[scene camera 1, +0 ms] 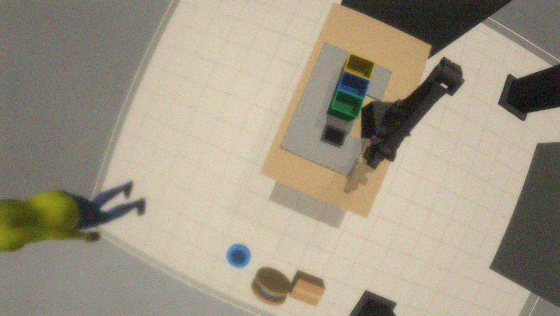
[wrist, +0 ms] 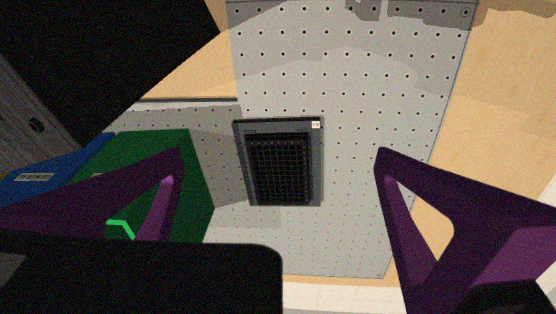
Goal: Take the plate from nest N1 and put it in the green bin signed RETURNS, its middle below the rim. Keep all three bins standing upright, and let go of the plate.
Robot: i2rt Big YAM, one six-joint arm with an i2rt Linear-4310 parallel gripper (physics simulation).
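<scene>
A black plate with a grid of wells lies in a dark grey nest frame with a small white label, hardly legible. My gripper is open and empty, its purple fingers wide apart; in the wrist view the plate shows beyond and between them, apart from both. The green bin stands upright beside the nest, partly behind the left finger in the wrist view. Its sign cannot be read. The blue bin and yellow bin stand upright in a row behind it.
The grey perforated board carries nest and bins on the wooden table. A black block stands at the upper left of the wrist view. A person in yellow is at the far left, away from the table.
</scene>
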